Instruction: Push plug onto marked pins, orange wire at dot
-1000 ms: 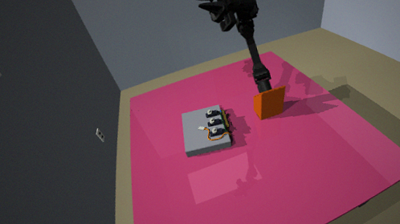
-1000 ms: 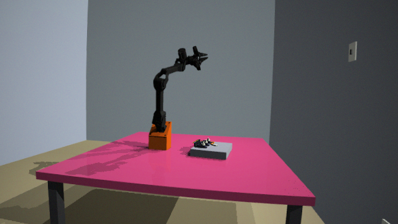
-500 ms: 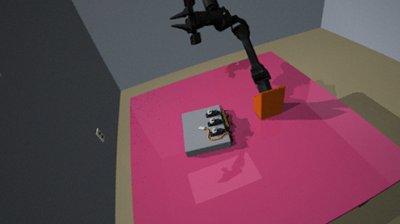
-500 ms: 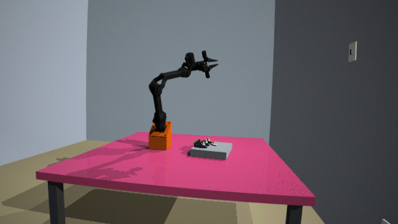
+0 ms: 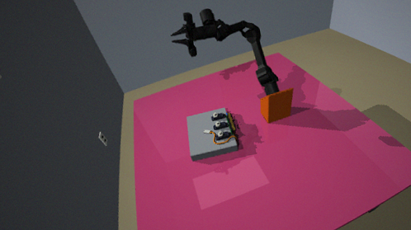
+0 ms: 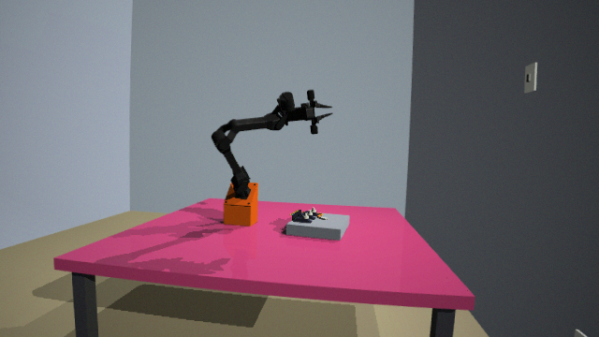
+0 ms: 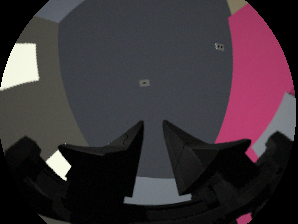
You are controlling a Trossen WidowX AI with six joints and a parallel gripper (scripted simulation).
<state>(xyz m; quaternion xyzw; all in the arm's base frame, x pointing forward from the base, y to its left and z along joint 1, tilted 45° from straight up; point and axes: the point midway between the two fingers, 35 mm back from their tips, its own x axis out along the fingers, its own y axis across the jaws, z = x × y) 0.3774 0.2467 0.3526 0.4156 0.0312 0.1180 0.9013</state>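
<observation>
My gripper tip is 520 mm above the grey printed holder, 100 mm to the right of it and 10 mm past it. From my gripper tip the other things lie so: blue band 480 mm below, 170 mm behind, 50 mm to the left.
</observation>
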